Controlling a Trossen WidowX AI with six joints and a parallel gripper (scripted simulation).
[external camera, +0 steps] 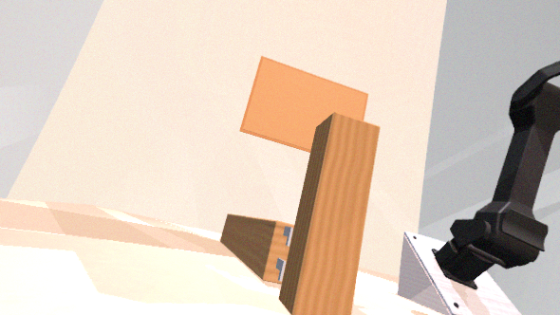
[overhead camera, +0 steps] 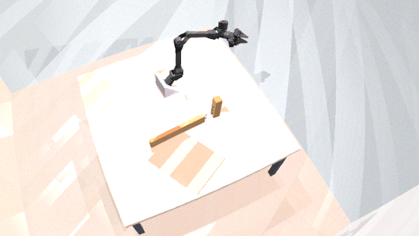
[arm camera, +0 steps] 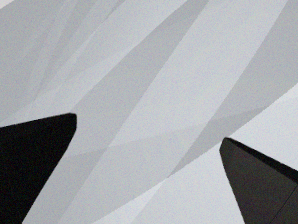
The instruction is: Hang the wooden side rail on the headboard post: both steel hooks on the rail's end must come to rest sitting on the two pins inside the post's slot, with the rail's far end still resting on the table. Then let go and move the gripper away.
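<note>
Now: gripper tip 340 mm to the left of the headboard post, 310 mm above it and 250 mm short of it.
</note>
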